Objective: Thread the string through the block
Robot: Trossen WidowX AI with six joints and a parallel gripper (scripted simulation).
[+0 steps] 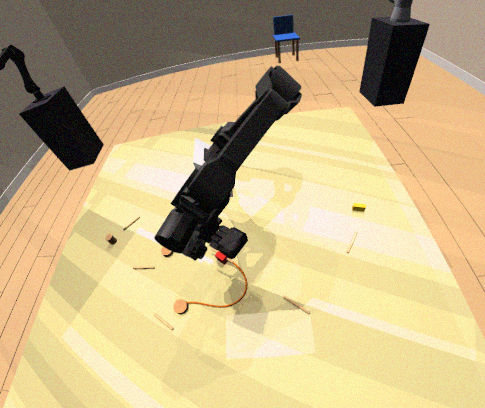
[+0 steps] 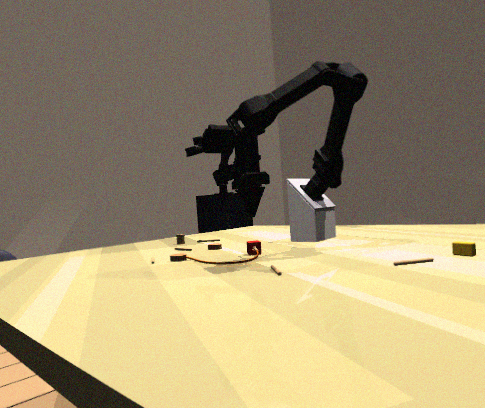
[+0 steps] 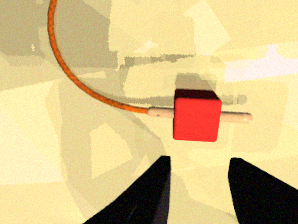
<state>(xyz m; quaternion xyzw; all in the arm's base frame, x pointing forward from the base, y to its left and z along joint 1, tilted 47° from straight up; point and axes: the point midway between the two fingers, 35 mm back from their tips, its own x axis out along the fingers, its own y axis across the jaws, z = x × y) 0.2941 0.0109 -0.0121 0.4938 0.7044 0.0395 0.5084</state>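
My gripper tip is 80 mm above the red block. From my gripper tip the other things lie so: thin wooden stick (80 mm below, 10 mm to the left); round wooden button (130 mm to the right, 130 mm ahead, 80 mm below); small cylinder (410 mm to the right, 130 mm behind, 80 mm below).
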